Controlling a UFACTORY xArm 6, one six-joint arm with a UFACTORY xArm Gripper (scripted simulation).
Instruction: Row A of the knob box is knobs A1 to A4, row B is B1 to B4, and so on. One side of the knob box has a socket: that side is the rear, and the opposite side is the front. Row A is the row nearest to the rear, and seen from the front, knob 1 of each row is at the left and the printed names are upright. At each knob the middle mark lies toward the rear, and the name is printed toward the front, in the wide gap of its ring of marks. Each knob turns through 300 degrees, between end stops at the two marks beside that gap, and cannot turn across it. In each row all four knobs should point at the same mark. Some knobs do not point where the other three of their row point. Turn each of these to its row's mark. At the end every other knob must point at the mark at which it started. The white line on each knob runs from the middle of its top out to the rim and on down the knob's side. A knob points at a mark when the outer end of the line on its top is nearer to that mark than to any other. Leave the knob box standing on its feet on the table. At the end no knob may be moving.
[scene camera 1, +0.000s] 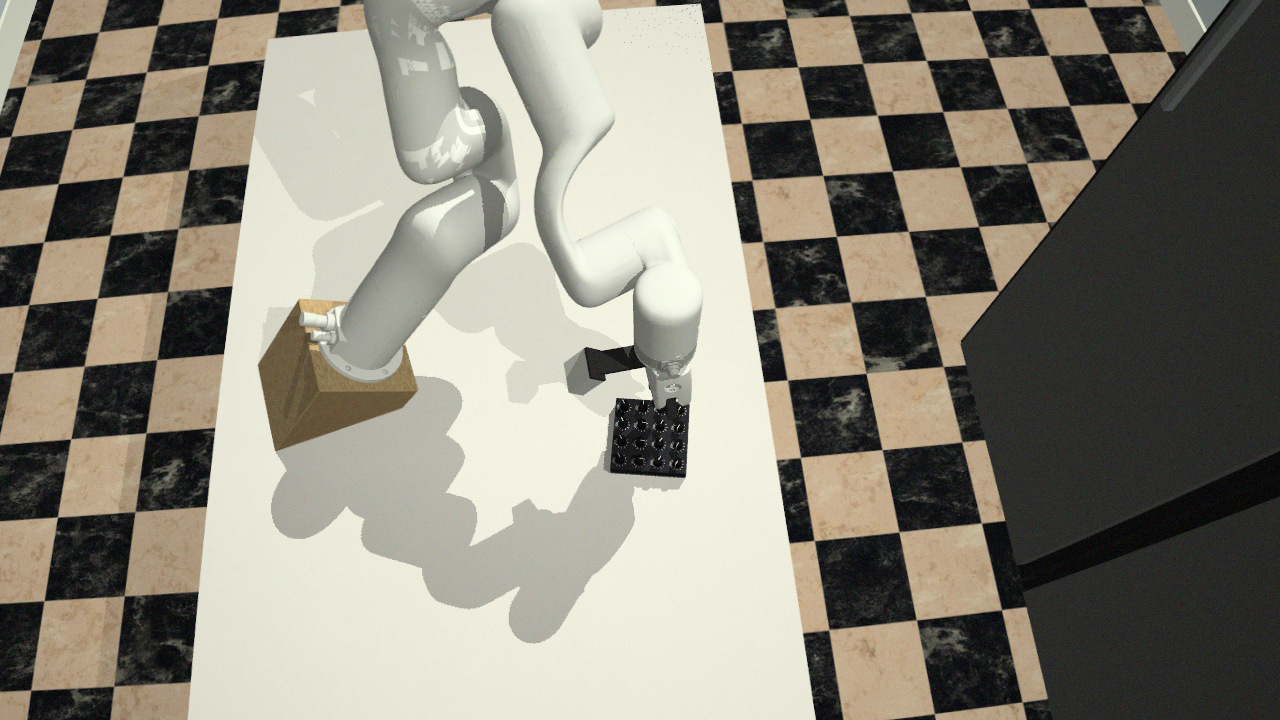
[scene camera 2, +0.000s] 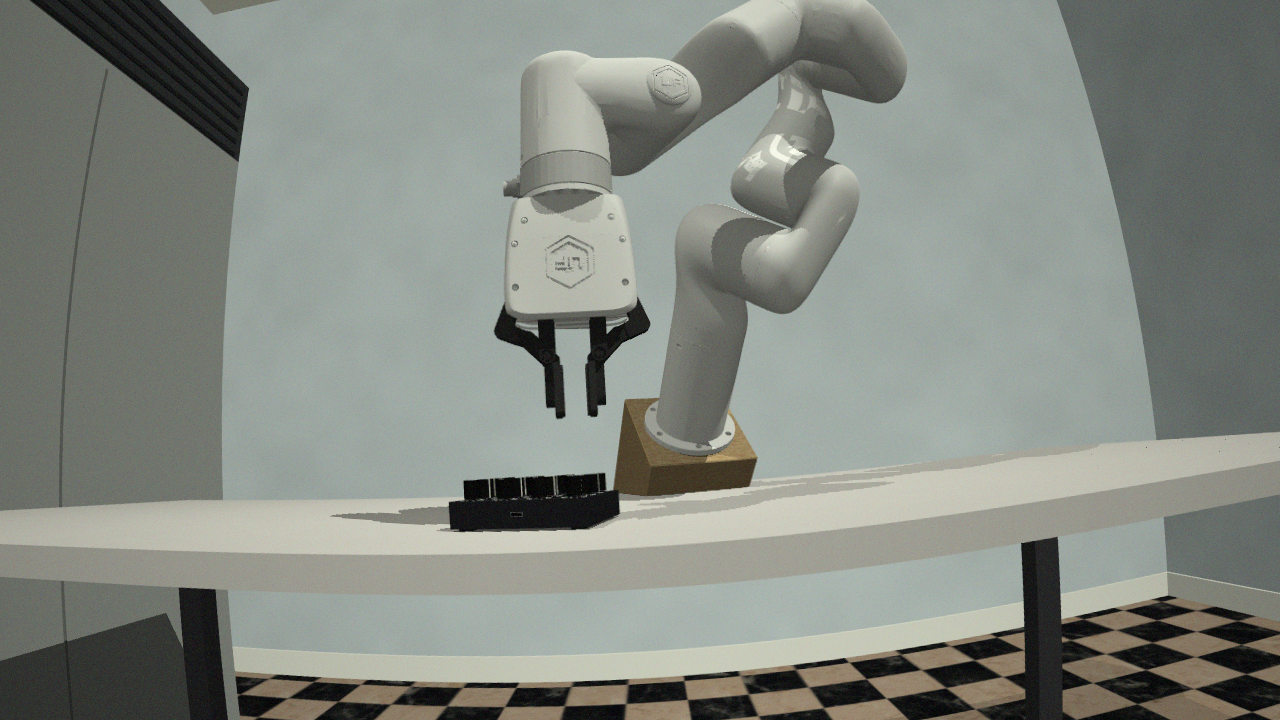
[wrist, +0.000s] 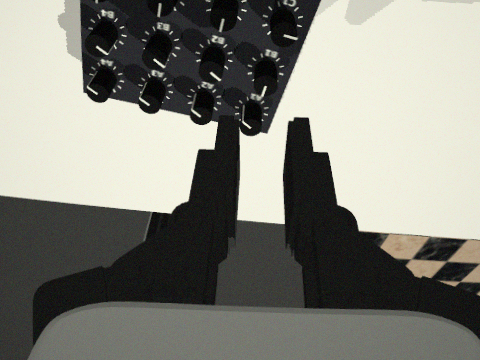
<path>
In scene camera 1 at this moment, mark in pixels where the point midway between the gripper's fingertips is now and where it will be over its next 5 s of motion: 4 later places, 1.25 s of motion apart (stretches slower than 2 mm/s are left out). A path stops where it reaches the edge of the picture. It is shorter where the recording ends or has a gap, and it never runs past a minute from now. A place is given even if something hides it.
My gripper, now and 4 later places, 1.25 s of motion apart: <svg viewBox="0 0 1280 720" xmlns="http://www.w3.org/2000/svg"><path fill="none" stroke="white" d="M662 395L661 403L661 406L662 400L656 396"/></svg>
</path>
